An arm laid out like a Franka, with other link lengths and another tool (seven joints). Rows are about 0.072 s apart.
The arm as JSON. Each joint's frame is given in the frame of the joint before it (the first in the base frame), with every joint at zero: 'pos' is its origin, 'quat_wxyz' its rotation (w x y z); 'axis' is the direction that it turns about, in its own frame. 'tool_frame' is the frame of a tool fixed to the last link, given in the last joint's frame.
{
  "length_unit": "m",
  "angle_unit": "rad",
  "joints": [
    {
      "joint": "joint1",
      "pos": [
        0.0,
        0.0,
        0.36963
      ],
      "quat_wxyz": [
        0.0,
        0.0,
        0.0,
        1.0
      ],
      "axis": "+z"
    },
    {
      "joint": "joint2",
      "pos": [
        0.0,
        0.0,
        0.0
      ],
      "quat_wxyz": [
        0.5,
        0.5,
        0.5,
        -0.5
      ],
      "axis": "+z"
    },
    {
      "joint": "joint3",
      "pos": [
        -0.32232,
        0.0,
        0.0
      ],
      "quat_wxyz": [
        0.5,
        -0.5,
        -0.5,
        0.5
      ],
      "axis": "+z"
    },
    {
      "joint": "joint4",
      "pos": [
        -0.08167,
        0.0,
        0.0
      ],
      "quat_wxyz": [
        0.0,
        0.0,
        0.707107,
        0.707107
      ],
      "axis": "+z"
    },
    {
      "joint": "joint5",
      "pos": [
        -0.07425,
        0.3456,
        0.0
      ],
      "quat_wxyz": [
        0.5,
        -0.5,
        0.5,
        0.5
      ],
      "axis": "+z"
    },
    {
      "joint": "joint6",
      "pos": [
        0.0,
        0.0,
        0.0
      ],
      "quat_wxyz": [
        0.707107,
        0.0,
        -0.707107,
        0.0
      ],
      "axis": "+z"
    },
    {
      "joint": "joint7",
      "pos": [
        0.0,
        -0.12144,
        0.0
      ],
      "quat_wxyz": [
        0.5,
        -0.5,
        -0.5,
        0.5
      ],
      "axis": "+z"
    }
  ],
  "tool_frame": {
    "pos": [
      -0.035,
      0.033,
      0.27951
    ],
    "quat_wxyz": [
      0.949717,
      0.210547,
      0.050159,
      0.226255
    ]
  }
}
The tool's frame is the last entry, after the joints.
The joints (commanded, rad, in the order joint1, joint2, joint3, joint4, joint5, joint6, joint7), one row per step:
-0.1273 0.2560 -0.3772 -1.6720 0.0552 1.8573 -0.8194
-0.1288 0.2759 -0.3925 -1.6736 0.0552 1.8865 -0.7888
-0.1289 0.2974 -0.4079 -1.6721 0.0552 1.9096 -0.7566
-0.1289 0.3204 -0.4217 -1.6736 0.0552 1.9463 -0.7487
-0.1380 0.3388 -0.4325 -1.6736 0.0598 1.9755 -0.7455
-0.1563 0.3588 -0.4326 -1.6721 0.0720 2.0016 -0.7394
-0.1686 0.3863 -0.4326 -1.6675 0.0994 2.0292 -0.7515
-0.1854 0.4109 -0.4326 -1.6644 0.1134 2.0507 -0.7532
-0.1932 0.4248 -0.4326 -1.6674 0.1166 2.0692 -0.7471
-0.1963 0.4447 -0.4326 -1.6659 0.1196 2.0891 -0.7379
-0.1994 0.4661 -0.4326 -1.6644 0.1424 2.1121 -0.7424
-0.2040 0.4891 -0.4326 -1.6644 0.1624 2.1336 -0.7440
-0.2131 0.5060 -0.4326 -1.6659 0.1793 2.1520 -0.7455
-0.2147 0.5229 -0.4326 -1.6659 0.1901 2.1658 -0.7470
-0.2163 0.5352 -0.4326 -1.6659 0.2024 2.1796 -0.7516
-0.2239 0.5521 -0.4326 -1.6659 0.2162 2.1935 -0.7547
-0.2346 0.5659 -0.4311 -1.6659 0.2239 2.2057 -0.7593
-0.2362 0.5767 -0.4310 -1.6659 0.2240 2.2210 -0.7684
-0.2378 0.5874 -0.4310 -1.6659 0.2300 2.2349 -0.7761
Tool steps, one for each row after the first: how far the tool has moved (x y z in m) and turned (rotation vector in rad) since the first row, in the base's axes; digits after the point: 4 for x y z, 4 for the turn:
0.0032 -0.0139 -0.0088 -0.0171 -0.0042 -0.0456
0.0056 -0.0267 -0.0177 -0.0333 -0.0045 -0.0910
0.0094 -0.0395 -0.0272 -0.0529 -0.0121 -0.1097
0.0104 -0.0542 -0.0340 -0.0658 -0.0207 -0.1317
0.0119 -0.0668 -0.0421 -0.0689 -0.0301 -0.1590
0.0169 -0.0737 -0.0528 -0.0613 -0.0426 -0.1686
0.0170 -0.0848 -0.0638 -0.0613 -0.0453 -0.1879
0.0168 -0.0913 -0.0715 -0.0663 -0.0462 -0.2024
0.0192 -0.0959 -0.0808 -0.0737 -0.0464 -0.2142
0.0240 -0.0981 -0.0902 -0.0679 -0.0564 -0.2224
0.0267 -0.1012 -0.1017 -0.0631 -0.0610 -0.2344
0.0267 -0.1070 -0.1104 -0.0593 -0.0659 -0.2502
0.0278 -0.1085 -0.1193 -0.0578 -0.0657 -0.2554
0.0297 -0.1099 -0.1251 -0.0558 -0.0706 -0.2585
0.0287 -0.1148 -0.1339 -0.0530 -0.0715 -0.2701
0.0264 -0.1210 -0.1414 -0.0528 -0.0712 -0.2788
0.0268 -0.1238 -0.1465 -0.0600 -0.0728 -0.2703
0.0275 -0.1260 -0.1515 -0.0628 -0.0761 -0.2670

